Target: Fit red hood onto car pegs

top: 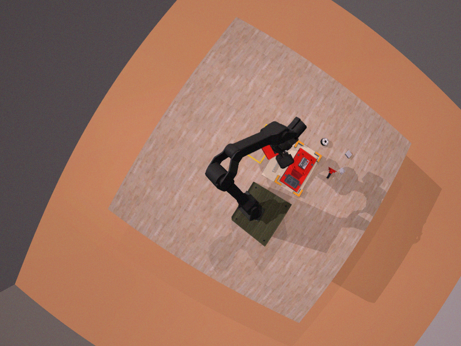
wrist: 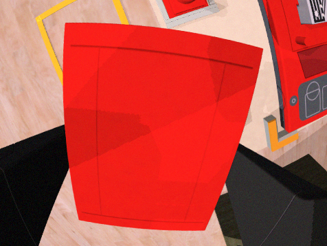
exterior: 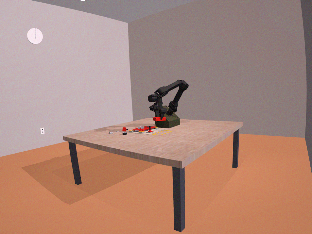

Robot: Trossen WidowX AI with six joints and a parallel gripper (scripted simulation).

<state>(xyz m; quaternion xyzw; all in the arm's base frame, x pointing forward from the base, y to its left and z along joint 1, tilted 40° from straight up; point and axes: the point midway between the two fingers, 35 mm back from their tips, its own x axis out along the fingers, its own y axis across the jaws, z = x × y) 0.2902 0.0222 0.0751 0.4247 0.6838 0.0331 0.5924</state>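
The grey engine block lies 20 mm ahead of my gripper tip, 180 mm to the right of it and 90 mm below it. The rest, counted from my gripper tip: red hood (10 mm above); then white wheel (190 mm ahead, 250 mm to the right, 110 mm below).
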